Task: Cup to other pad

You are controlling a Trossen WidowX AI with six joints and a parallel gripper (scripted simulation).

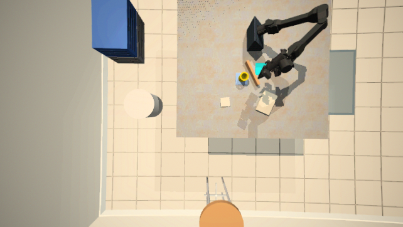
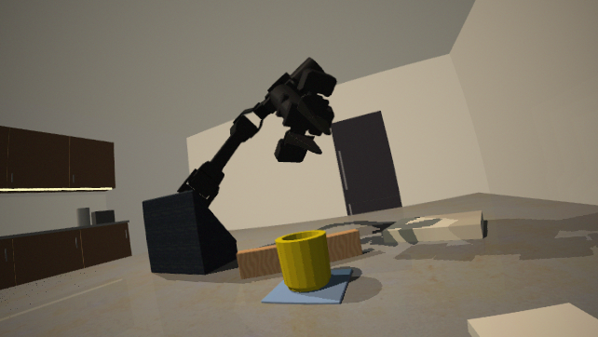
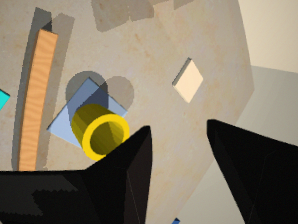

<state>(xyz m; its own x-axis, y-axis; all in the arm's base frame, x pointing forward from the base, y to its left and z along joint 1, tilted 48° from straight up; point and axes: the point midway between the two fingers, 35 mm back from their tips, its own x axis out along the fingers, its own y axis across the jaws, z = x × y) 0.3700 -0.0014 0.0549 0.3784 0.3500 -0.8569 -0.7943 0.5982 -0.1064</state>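
Now: the yellow cup 40 mm behind my gripper tip, 70 mm to the right of it and 170 mm below it. Round my gripper tip: light blue pad: 30 mm behind, 70 mm to the right, 210 mm below; then cyan pad: 140 mm behind, 90 mm to the left, 210 mm below; then wooden bar: 80 mm behind, 10 mm to the left, 190 mm below.
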